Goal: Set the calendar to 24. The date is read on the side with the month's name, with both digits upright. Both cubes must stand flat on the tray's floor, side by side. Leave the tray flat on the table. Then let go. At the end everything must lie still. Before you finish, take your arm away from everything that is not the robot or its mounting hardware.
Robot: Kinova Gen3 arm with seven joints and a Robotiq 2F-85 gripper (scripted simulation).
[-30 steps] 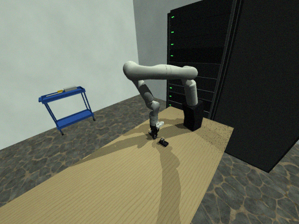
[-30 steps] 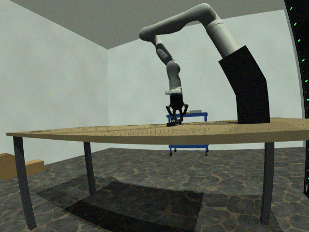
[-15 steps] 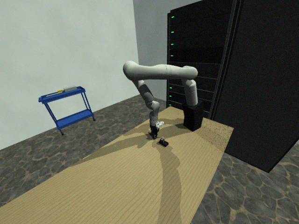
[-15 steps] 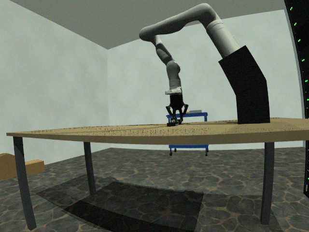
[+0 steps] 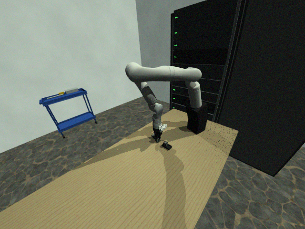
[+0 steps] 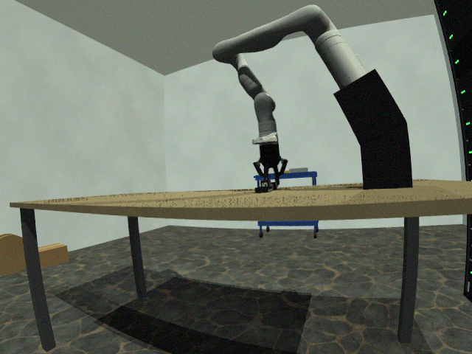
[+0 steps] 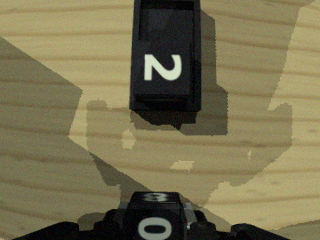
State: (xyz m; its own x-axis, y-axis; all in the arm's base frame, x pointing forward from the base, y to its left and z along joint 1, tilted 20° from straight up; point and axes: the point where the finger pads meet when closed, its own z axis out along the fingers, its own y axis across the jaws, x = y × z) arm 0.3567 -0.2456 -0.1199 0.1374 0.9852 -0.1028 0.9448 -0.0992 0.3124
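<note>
The black date cube is 20 mm ahead of my hand and 90 mm to the left of it. The rest, counted from my hand: black tray: 20 mm ahead, 100 mm to the left, 20 mm below; black cube: 20 mm below.
</note>
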